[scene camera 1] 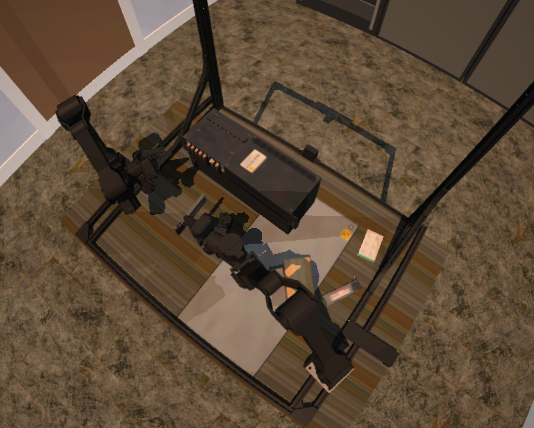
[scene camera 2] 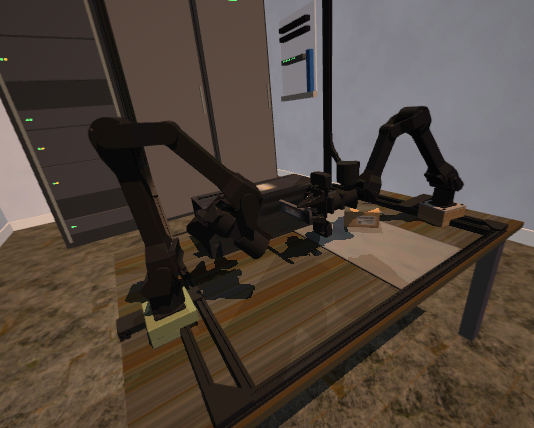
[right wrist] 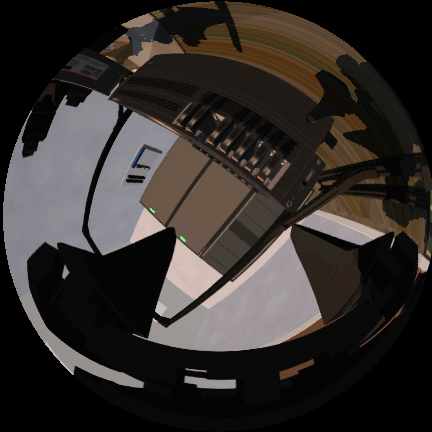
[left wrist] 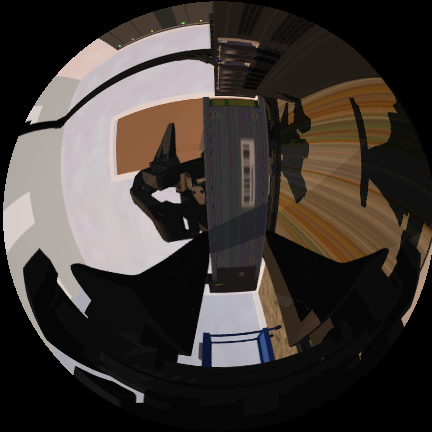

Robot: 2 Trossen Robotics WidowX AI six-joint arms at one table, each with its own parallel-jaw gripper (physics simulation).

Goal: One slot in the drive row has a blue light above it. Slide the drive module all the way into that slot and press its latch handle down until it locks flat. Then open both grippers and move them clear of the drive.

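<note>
The drive module is a long grey bar with a barcode label. My left gripper is shut on it near its dark end. Its green-edged end points toward the drive row of the black chassis. In scene camera 1 the module is outside the chassis, apart from its front. A small blue light shows beside a gap in the row. The latch handle's position is unclear. My right gripper is open and empty, facing the chassis front.
An orange and brown box stands on the pale mat. A card and a small red-labelled module lie to the right in scene camera 1. Dark frame posts rise around the table.
</note>
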